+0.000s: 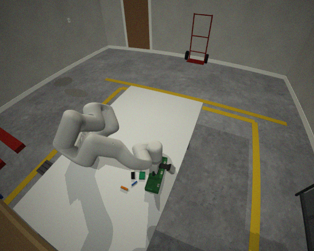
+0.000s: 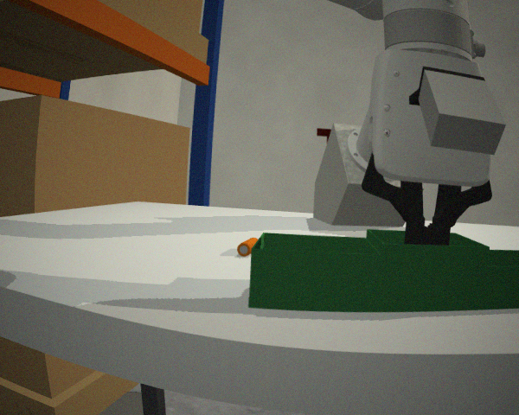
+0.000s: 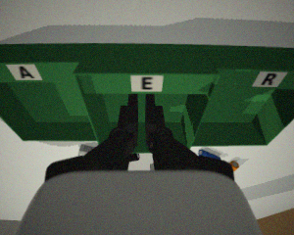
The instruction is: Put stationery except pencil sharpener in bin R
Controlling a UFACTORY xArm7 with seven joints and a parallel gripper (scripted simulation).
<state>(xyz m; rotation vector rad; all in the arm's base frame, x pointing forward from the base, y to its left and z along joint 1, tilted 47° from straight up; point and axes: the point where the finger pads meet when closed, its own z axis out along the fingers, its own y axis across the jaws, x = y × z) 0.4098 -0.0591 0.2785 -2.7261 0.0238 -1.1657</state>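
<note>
Right now my hand is 80 mm past the small green block, 50 mm to the left of it and 30 mm above it. Round my hand: grey pencil sharpener 110 mm behind, 70 mm to the left, 30 mm below; black cylinder 120 mm behind, 30 mm below, 20 mm to the left; black block 150 mm behind, 50 mm to the right, 30 mm below.
</note>
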